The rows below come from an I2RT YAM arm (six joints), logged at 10 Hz.
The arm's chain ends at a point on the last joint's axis. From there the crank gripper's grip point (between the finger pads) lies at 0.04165 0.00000 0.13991 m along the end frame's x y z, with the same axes.
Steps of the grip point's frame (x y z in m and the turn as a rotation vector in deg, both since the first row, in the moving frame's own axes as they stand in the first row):
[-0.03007, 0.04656, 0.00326, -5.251, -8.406, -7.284]
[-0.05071, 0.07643, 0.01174, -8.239, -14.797, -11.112]
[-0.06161, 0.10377, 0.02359, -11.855, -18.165, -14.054]
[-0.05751, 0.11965, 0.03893, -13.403, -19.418, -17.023]
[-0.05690, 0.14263, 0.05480, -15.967, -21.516, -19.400]
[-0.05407, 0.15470, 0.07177, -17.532, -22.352, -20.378]
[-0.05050, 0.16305, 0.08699, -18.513, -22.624, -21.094]
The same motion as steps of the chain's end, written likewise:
[-0.00973, 0.03751, -0.00096, -5.251, -8.406, -7.284]
[-0.01511, 0.06041, 0.00668, -8.239, -14.797, -11.112]
[-0.01894, 0.07897, 0.01965, -11.855, -18.165, -14.054]
[-0.01272, 0.09165, 0.03561, -13.403, -19.418, -17.023]
[-0.00847, 0.10833, 0.05298, -15.967, -21.516, -19.400]
[-0.00457, 0.11659, 0.07098, -17.532, -22.352, -20.378]
[-0.00101, 0.12270, 0.08683, -18.513, -22.624, -21.094]

